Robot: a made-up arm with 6 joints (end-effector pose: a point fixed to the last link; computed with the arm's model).
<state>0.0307 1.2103 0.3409 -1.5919 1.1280 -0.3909</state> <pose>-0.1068 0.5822 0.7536 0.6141 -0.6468 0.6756</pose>
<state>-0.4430 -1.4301 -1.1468 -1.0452 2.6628 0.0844</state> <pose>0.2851 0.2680 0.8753 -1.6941 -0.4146 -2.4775</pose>
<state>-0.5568 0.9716 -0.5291 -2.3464 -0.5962 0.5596</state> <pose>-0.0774 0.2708 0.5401 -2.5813 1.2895 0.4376</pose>
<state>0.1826 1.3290 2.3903 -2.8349 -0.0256 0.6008</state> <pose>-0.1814 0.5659 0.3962 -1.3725 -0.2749 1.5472</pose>
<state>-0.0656 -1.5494 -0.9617 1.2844 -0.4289 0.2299</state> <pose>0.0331 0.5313 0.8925 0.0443 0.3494 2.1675</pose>
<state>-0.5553 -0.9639 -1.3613 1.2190 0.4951 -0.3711</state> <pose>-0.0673 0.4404 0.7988 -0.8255 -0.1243 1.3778</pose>
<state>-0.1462 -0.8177 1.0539 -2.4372 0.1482 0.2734</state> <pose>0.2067 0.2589 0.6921 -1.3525 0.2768 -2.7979</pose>
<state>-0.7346 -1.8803 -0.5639 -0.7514 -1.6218 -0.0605</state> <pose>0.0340 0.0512 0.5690 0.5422 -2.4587 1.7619</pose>
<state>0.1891 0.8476 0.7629 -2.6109 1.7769 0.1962</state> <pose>-0.1291 0.7379 0.4176 -1.1688 -0.1893 0.9033</pose>
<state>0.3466 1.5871 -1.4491 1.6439 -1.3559 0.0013</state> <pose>-0.0913 0.5015 0.7202 0.9616 -0.9576 -1.4364</pose>
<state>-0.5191 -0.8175 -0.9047 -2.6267 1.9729 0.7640</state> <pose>0.2338 0.2244 0.9180 -0.5928 -0.2450 -2.8619</pose>
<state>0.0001 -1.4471 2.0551 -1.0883 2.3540 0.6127</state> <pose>0.3006 0.4417 0.4543 0.5717 1.4879 -0.8937</pose>
